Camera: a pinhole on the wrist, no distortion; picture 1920 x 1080 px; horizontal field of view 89.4 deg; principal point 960.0 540.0 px. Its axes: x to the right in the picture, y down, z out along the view. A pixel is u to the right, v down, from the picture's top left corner.
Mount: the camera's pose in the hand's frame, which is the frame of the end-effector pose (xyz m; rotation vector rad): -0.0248 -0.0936 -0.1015 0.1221 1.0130 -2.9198
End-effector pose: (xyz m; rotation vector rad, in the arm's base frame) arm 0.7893 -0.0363 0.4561 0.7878 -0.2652 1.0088
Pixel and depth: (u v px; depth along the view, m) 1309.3 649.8 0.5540
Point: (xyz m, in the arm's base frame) 1.1066 -0.5356 0.2849
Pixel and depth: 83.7 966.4 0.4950
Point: 1.5028 -0.0675 0.5485
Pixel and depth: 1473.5 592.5 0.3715
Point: 0.9724 -0.4050 0.2774
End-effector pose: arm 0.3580 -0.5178 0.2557 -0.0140 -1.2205 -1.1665
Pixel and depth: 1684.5 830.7 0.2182
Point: 0.1744 -0.5094 -0.0356
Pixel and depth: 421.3 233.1 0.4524
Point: -0.1005 -0.5599 0.4023
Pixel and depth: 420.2 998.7 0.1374
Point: 0.2136 -0.6722 0.1537
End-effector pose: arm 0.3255 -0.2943 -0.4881 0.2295 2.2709 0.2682
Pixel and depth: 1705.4 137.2 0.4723
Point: 0.8541 -0.5905 -0.4732
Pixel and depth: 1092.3 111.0 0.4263
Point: 0.6476 -0.4874 -0.6776
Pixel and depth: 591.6 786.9 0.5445
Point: 0.3763 -0.7387 -0.9109
